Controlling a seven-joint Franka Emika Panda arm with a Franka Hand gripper.
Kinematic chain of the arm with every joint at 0, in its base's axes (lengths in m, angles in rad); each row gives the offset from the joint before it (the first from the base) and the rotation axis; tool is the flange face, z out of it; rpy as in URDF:
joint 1: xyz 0 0 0.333 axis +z
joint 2: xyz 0 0 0 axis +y
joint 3: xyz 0 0 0.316 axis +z
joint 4: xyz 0.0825 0 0 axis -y
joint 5: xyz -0.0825 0 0.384 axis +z
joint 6: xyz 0 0 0 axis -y
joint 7: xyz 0.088 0 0 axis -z
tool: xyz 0 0 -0.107 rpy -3.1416 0 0
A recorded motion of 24 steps. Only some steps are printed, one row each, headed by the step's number.
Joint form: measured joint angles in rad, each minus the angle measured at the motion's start. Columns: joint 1, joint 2, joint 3, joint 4, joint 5, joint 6, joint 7.
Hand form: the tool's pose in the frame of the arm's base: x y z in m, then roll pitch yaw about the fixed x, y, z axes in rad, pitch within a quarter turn. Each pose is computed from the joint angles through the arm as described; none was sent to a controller.
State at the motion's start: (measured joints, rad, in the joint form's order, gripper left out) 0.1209 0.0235 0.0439 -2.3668 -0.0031 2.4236 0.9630
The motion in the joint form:
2: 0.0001 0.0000 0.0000 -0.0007 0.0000 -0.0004 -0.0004
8: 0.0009 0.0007 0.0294 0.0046 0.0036 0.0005 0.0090
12: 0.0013 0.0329 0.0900 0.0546 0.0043 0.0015 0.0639
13: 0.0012 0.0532 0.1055 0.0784 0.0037 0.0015 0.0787
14: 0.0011 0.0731 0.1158 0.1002 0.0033 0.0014 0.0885
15: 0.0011 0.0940 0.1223 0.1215 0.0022 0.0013 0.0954
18: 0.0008 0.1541 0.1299 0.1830 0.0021 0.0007 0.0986
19: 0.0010 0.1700 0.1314 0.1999 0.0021 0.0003 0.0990
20: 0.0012 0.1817 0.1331 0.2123 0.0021 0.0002 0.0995
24: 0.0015 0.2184 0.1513 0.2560 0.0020 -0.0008 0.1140
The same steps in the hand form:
2: 0.4967 0.0827 0.3183 -3.1158 -0.0193 -0.7957
8: 0.4958 0.0980 0.3203 -3.1092 -0.0195 -0.7776
12: 0.5043 0.1320 0.3250 -3.0885 -0.0223 -0.7727
13: 0.5094 0.1417 0.3245 -3.0831 -0.0205 -0.7720
14: 0.5144 0.1486 0.3234 -3.0792 -0.0178 -0.7717
15: 0.5197 0.1537 0.3213 -3.0769 -0.0149 -0.7718
18: 0.5364 0.1623 0.3148 -3.0698 -0.0059 -0.7693
19: 0.5409 0.1645 0.3131 -3.0676 -0.0036 -0.7685
20: 0.5441 0.1664 0.3119 -3.0657 -0.0020 -0.7676
24: 0.5534 0.1796 0.3100 -3.0543 0.0050 -0.7657

